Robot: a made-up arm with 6 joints.
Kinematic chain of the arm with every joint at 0, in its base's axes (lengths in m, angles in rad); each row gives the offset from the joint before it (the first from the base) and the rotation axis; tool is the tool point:
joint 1: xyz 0 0 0.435 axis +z
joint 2: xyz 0.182 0 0 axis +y
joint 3: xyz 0 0 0.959 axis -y
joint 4: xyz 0 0 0.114 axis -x
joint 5: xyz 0.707 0 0 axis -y
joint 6: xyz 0.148 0 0 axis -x
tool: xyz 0 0 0
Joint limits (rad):
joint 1: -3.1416..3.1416
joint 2: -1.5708..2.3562
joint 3: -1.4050..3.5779
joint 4: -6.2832..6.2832
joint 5: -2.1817..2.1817
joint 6: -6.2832..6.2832
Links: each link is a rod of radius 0.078 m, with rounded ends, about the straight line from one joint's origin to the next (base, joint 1, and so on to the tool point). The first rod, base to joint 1, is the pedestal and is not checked.
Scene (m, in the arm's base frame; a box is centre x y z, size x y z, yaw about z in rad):
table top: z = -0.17
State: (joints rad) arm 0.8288 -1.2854 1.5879 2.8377 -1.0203 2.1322
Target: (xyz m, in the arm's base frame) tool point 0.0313 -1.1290 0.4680
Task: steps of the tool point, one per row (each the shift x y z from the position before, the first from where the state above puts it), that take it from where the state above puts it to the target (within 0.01 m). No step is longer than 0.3 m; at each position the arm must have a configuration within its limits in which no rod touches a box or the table.
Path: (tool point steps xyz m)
1: 0.2611 -0.1198 -0.0701
2: 0.2830 -0.0317 -0.0629
3: 0.2744 0.0577 -0.0508
4: 0.2369 0.1378 -0.0352

